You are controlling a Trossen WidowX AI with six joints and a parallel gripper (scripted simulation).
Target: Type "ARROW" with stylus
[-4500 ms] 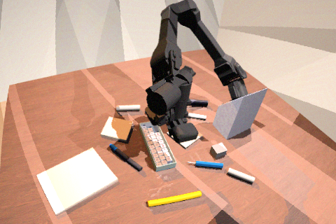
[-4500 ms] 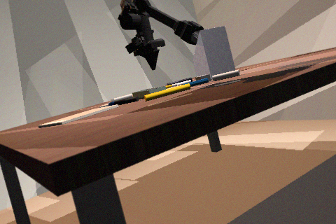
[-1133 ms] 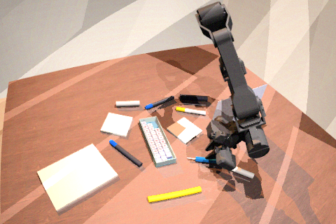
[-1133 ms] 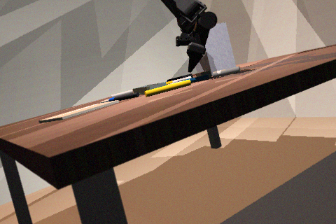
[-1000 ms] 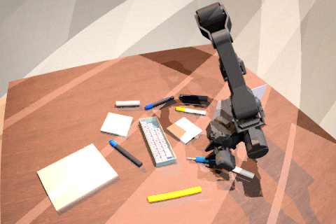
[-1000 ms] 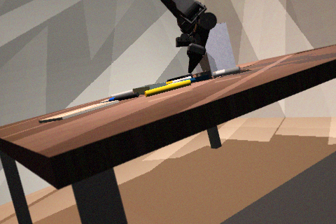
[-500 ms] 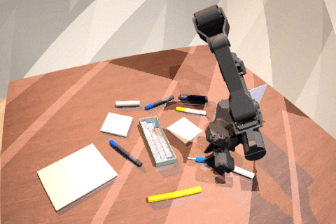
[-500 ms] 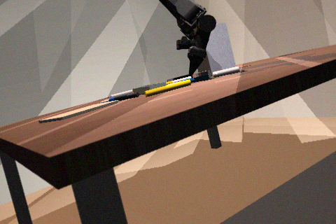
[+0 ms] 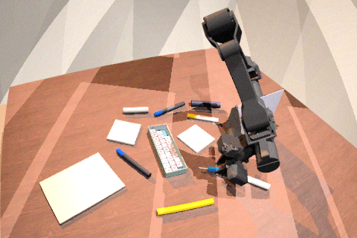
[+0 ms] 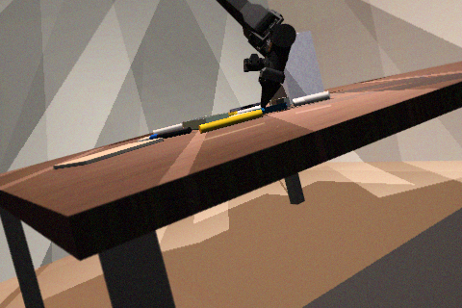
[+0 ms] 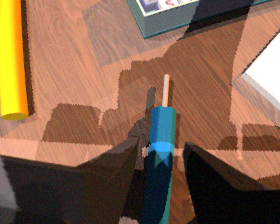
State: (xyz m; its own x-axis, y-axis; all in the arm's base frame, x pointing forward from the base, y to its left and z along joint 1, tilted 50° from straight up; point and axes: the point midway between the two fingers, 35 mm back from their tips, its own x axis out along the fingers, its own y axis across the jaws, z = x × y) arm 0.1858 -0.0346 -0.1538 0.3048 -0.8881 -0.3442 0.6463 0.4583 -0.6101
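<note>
Now: the blue stylus 10 mm ahead of my gripper tip, 10 mm to the right of it and 10 mm below it. From my gripper tip the other things lie so: yellow marker: 150 mm ahead, 60 mm to the left, 10 mm below; then white block: 180 mm ahead, 280 mm to the right, 10 mm below; then small cube: 80 mm behind, 20 mm to the right.
</note>
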